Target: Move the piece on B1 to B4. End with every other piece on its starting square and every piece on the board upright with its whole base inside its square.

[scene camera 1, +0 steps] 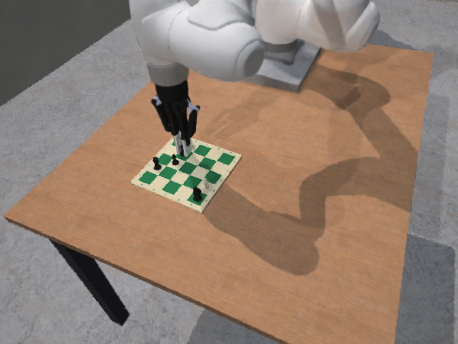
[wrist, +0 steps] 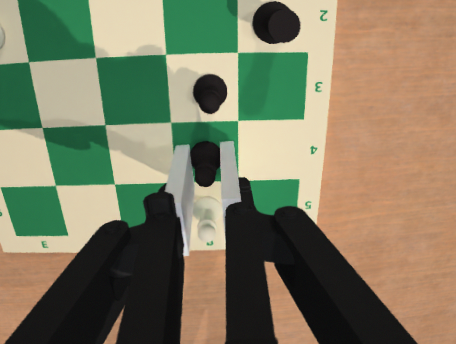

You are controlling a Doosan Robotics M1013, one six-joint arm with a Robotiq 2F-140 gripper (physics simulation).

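Seen in the pictures: gripper, fingertip midpoint: [scene camera 1: 184,152] [wrist: 206,164]; arm's base, link origin: [scene camera 1: 274,47].
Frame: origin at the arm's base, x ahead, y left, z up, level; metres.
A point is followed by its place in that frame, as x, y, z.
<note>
My gripper [scene camera 1: 183,152] {0.591, -0.086, -0.027} [wrist: 206,164] {0.591, -0.086, -0.027} points down and is shut on a black chess piece [wrist: 205,162] {0.601, -0.087, -0.006}. The held piece appears upright, low over green square B4 in the wrist view; whether its base touches the board [scene camera 1: 180,178] {0.679, -0.055, -0.033} [wrist: 322,65] {0.638, -0.157, -0.033} cannot be told. A small black pawn [scene camera 1: 175,160] {0.634, -0.091, -0.020} [wrist: 210,92] {0.637, -0.095, -0.006} stands on B3. A white piece [wrist: 206,212] {0.562, -0.081, -0.021} stands on B5, partly between the fingers in the wrist view. A larger black piece [scene camera 1: 157,163] {0.665, -0.128, -0.014} [wrist: 276,23] {0.665, -0.129, 0.000} stands on A2.
A black piece [scene camera 1: 197,194] {0.728, 0.020, -0.012} stands on the near corner square, E1, with a white piece [scene camera 1: 205,184] {0.686, 0.021, -0.020} beside it on E2. The board lies on a wooden table [scene camera 1: 125,220] {0.839, -0.122, -0.039}. The robot's grey base plate [scene camera 1: 285,75] {0.157, 0.085, -0.007} is at the back.
</note>
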